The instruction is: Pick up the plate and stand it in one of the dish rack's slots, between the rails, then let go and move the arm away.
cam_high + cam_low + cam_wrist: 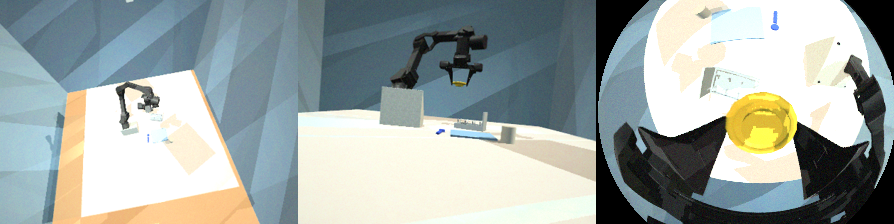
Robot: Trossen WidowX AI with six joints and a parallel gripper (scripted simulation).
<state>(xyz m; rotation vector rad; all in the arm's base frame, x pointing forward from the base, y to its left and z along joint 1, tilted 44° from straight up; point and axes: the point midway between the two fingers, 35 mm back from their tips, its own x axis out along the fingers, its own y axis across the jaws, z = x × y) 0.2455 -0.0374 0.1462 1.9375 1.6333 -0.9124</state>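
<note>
My gripper tip is 60 mm short of the dish rack, 20 mm to the left of it and 160 mm above it. The rest, counted from my gripper tip: blue spoon: 80 mm behind, 190 mm to the right, 180 mm below; light blue mat: 30 mm ahead, 210 mm to the right, 180 mm below; yellow plate: 10 mm above.
</note>
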